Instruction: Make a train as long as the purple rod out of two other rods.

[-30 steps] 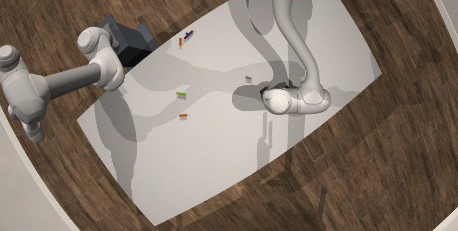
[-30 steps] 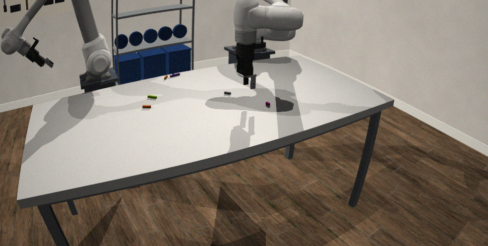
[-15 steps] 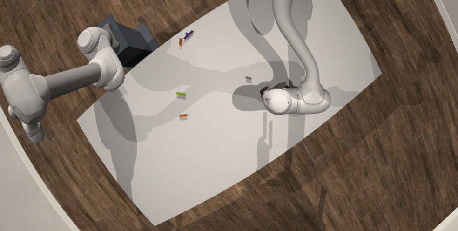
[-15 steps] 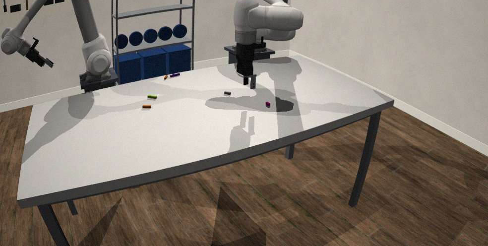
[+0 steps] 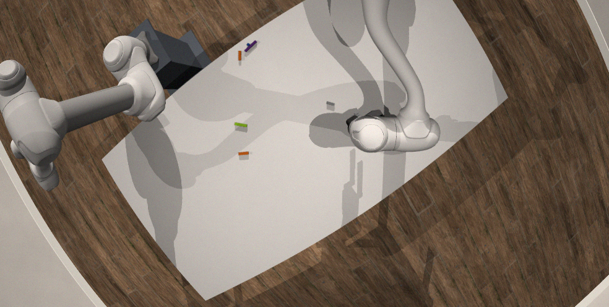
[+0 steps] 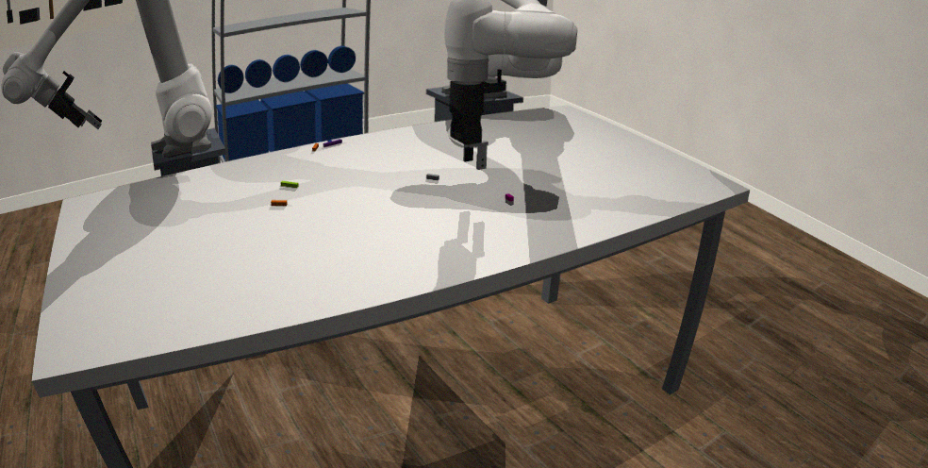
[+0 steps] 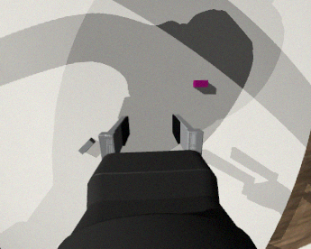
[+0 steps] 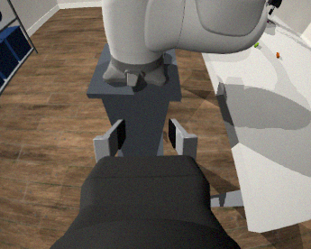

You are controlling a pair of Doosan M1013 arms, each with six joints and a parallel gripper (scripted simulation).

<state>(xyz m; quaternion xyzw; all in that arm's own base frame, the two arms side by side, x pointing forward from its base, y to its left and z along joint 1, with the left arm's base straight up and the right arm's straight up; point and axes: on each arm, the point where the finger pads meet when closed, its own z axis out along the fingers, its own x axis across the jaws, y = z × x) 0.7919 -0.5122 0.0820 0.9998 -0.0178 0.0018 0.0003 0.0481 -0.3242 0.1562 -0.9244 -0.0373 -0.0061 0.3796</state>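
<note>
Right now the magenta rod is 8 cm ahead of my left hand, 4 cm to the left of it and 8 cm below it. Also, from my left hand: grey rod (11 cm behind, 5 cm to the right, 8 cm below); purple rod (48 cm behind, 17 cm to the right, 8 cm below); lime rod (25 cm behind, 38 cm to the right, 8 cm below).
</note>
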